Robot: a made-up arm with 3 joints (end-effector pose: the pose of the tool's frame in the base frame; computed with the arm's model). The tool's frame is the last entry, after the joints.
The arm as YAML. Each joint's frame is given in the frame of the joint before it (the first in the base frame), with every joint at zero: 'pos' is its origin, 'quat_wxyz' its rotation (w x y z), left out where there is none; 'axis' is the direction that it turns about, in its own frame. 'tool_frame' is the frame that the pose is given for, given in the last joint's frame.
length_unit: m
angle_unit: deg
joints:
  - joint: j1
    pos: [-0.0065, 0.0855, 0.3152]
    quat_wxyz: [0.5, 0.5, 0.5, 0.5]
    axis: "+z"
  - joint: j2
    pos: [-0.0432, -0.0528, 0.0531]
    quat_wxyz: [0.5, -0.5, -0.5, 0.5]
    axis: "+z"
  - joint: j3
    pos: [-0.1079, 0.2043, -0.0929]
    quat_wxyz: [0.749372, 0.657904, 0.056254, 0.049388]
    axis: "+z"
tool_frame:
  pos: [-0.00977, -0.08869, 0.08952]
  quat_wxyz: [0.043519, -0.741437, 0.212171, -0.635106]
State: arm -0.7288 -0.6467 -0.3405
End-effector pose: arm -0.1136 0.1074 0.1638 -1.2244 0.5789 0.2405
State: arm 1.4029 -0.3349 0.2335
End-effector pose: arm -0.0817 0.2020 0.4235 1.3756 -0.1570 0.1800
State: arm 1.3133 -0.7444 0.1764
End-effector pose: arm -0.0913 0.1625 0.4259 1.2587 0.1950 0.4791
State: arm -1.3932 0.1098 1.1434
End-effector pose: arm -0.0726 0.0171 0.2166 -0.5120 -0.3324 0.5686
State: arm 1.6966 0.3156 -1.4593
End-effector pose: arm 0.0051 0.3375 0.3840 -0.0063 -0.0046 -0.1010
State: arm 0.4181 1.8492 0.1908
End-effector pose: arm 0.1598 0.2543 0.2471 -0.0422 -2.1180 -0.3869
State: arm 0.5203 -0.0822 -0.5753
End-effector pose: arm -0.0646 0.2739 0.1990 -0.3171 -0.1115 0.2271
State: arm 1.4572 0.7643 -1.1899
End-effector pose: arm 0.0981 0.3428 0.3465 -0.0251 -0.1736 -0.5819
